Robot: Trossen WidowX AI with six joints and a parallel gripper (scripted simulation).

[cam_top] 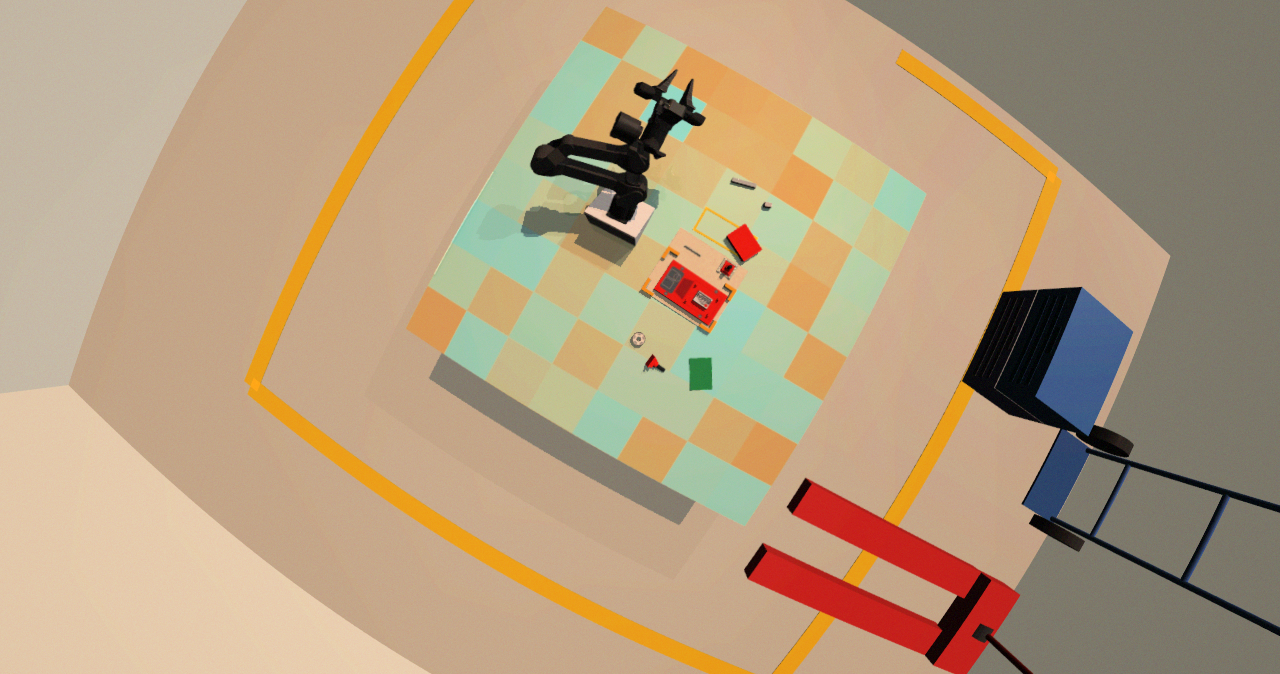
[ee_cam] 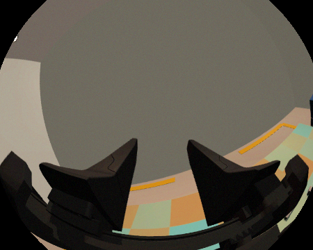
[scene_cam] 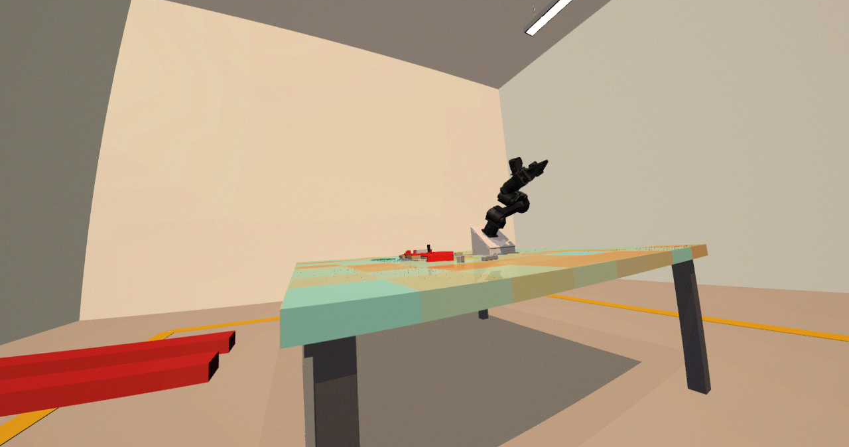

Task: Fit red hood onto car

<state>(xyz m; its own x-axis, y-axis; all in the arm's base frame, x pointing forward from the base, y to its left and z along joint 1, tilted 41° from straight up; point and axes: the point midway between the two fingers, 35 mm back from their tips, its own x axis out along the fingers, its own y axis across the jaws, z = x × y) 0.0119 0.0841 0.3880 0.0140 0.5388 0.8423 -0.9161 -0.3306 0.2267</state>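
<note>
The red hood lies 35 cm ahead of my gripper tip, 33 cm below it and 24 cm to the right of it. Also, from my gripper tip: green square 67 cm to the right, 41 cm ahead, 35 cm below.
</note>
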